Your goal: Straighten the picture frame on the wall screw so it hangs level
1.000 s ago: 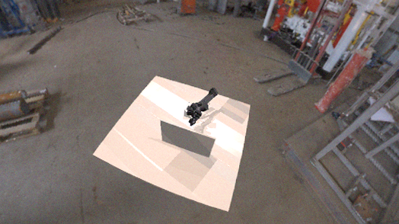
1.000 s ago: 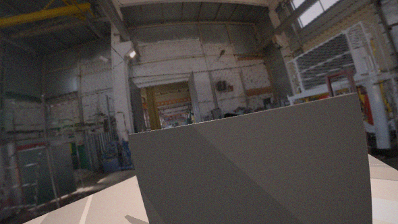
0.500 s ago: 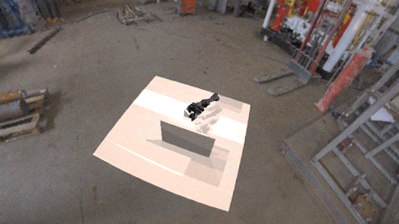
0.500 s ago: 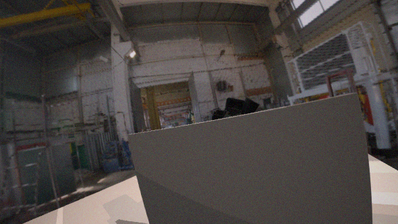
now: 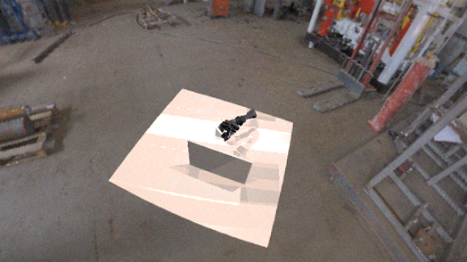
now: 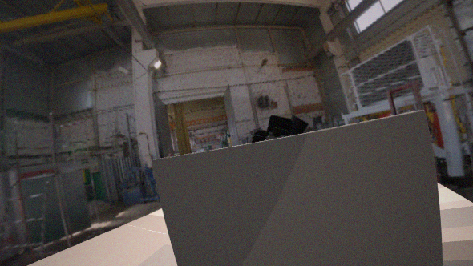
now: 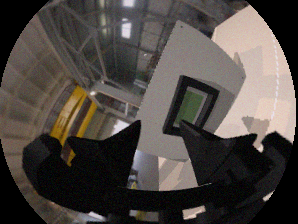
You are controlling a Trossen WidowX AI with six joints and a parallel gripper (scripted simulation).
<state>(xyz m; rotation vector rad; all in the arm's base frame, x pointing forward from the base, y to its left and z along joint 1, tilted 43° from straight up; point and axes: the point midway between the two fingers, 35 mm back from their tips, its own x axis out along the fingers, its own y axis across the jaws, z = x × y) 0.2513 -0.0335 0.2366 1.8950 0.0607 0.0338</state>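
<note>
Right now my gripper tip is 120 mm short of the picture frame, 10 mm to the left of it and 110 mm above it. From my gripper tip the other things lie so: wall panel (130 mm ahead, 120 mm below).
</note>
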